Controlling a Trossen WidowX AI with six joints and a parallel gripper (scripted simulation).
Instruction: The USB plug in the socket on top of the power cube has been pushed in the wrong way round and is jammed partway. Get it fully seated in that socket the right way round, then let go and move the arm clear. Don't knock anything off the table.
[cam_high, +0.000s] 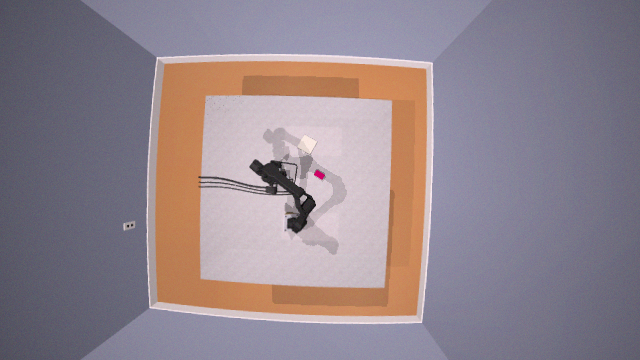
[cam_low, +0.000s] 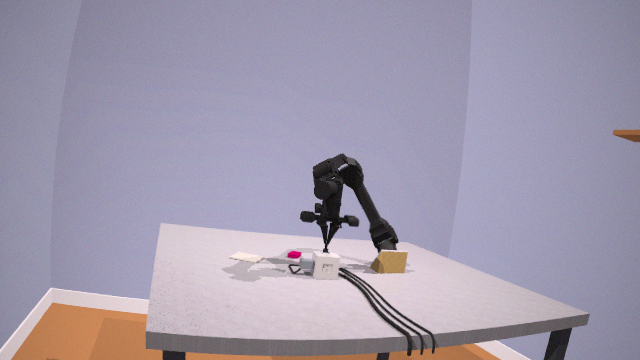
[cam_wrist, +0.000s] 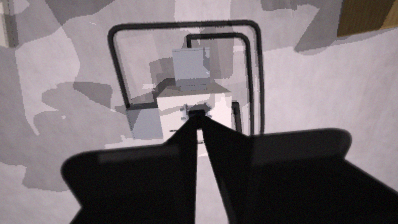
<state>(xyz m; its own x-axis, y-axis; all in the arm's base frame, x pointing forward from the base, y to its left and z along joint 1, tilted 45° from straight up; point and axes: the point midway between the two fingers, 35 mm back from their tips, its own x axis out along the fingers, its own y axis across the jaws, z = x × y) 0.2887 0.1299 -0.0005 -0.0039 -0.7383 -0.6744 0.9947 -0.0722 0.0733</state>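
My gripper tip is 20 mm above the black USB plug. From my gripper tip the other things lie so: cream flat card 230 mm ahead, 160 mm to the right, 100 mm below; magenta block 250 mm to the right, 100 mm below, 30 mm ahead.
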